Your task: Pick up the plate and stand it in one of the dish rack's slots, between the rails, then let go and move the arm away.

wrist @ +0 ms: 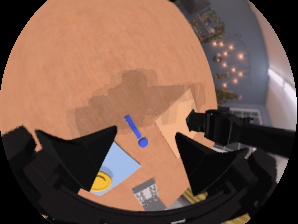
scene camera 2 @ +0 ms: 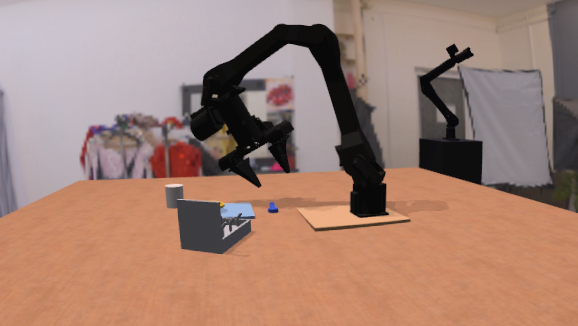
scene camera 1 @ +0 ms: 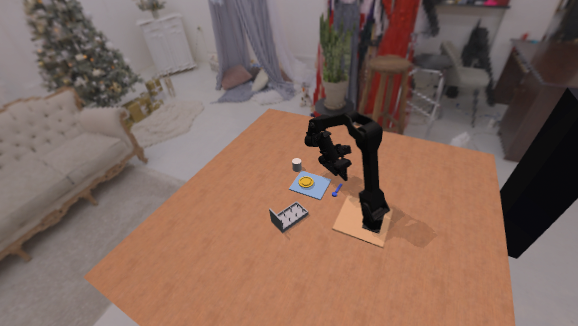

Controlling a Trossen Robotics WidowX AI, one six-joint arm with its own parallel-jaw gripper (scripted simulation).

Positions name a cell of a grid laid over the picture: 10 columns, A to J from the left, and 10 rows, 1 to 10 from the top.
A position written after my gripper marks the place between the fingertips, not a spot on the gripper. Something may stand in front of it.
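Note:
Grey dish rack (scene camera 2: D8). Blue mat (wrist: D8). My gripper (scene camera 2: E6) (wrist: E6) (scene camera 1: F6): open, holding nothing.

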